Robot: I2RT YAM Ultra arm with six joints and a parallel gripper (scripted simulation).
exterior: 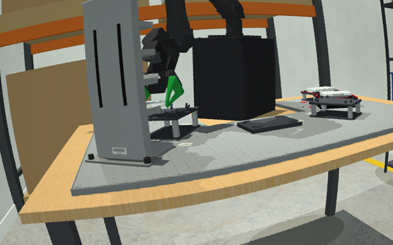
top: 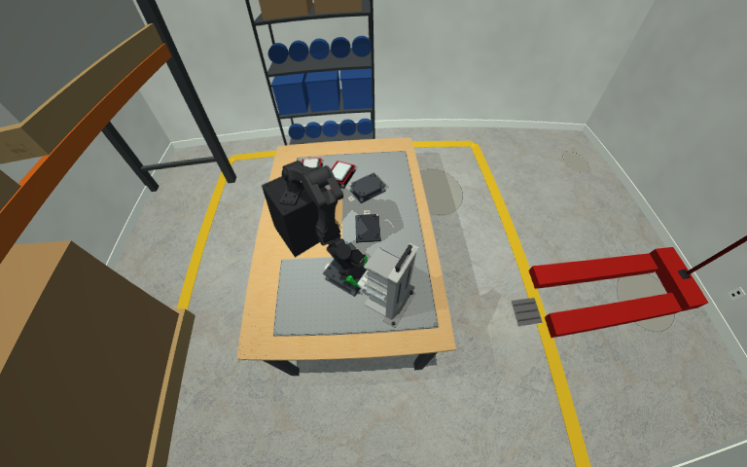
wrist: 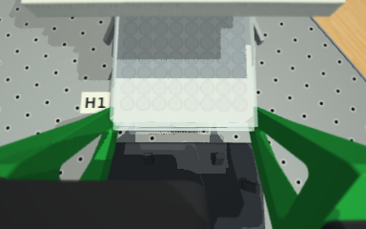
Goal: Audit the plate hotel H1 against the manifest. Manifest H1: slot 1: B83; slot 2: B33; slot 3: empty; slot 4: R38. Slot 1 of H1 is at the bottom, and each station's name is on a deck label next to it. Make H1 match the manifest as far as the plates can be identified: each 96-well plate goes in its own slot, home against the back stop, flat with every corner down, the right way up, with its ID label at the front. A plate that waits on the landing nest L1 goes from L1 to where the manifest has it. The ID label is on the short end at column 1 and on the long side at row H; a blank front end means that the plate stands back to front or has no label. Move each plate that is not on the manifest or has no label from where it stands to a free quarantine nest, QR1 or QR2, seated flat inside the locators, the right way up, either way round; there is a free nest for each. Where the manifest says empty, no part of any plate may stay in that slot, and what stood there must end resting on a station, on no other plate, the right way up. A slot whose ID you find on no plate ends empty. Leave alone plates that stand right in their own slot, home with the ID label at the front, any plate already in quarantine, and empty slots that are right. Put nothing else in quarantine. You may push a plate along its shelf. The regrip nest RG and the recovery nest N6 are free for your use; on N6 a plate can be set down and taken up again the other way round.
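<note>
The dark regrip nest is 9 cm behind my hand, 4 cm to the left of it and 4 cm below it. Round my hand: RG label: 18 cm behind, 8 cm to the left, 10 cm below; grey plate hotel H1: 15 cm ahead, 6 cm to the right, 9 cm above; H1 deck label: 7 cm ahead, 8 cm to the left, 10 cm below.
</note>
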